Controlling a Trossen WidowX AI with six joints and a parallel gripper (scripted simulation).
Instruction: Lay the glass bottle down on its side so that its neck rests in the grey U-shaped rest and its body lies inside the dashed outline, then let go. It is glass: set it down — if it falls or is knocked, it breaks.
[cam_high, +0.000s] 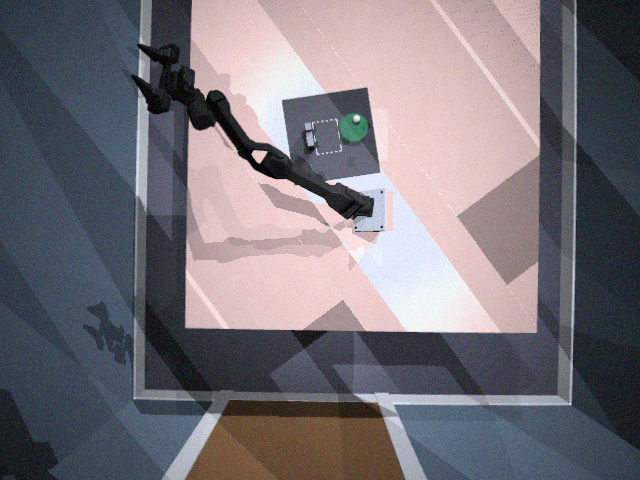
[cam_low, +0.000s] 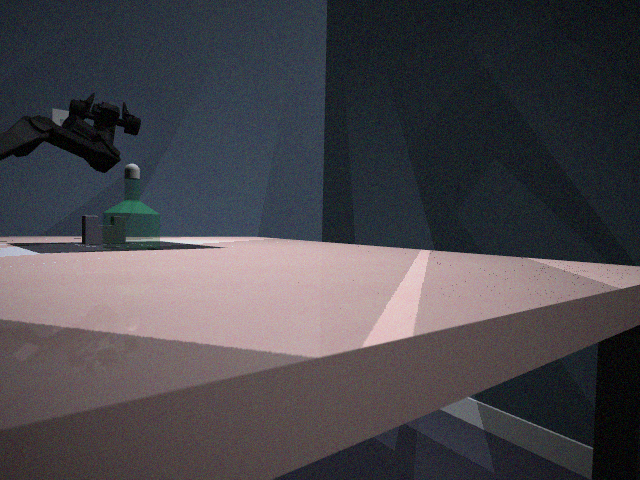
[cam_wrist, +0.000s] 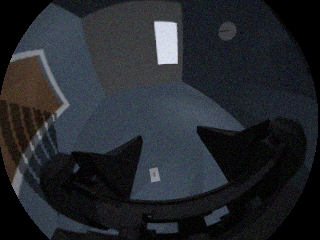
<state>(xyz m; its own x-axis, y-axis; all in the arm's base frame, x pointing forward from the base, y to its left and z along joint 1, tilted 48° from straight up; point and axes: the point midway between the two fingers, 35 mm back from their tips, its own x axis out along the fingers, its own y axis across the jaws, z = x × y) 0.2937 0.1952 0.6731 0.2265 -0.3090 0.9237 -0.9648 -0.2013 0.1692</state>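
The green glass bottle lies 1 cm ahead of my gripper tip, 58 cm to the right of it and 34 cm below it. The rest, counted from my gripper tip: dark mat 1 cm behind, 50 cm to the right, 43 cm below.
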